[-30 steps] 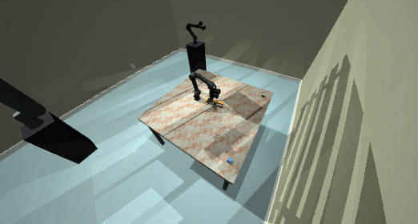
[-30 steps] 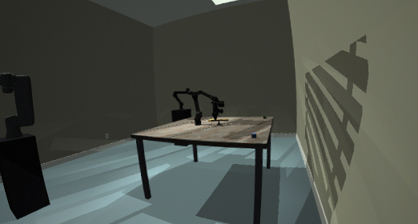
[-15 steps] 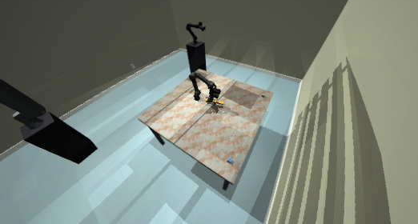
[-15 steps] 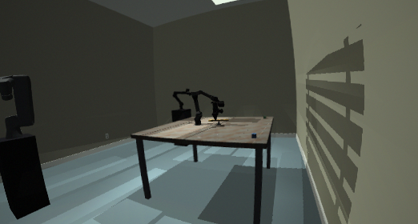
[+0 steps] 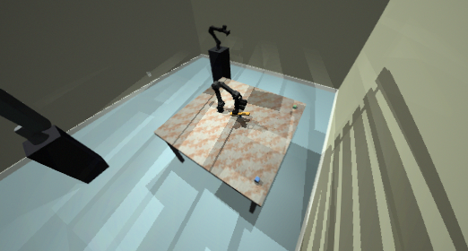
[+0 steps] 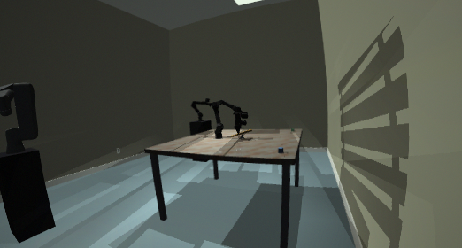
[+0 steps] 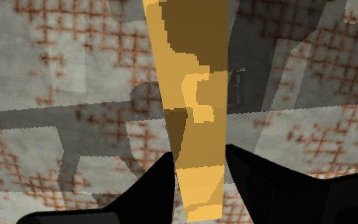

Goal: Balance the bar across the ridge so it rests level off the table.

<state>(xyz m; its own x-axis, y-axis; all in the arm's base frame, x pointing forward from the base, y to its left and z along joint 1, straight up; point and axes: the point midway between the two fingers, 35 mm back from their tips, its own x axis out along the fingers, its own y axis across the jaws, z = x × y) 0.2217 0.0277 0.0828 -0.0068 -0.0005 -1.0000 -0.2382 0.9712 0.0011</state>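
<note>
Right now the long yellow bar is 3 cm ahead of my gripper tip and 1 cm to the left of it. The rest, counted from my gripper tip: small green cube 52 cm ahead, 47 cm to the left, 3 cm below; small blue cube 53 cm to the right, 52 cm ahead, 3 cm below.
</note>
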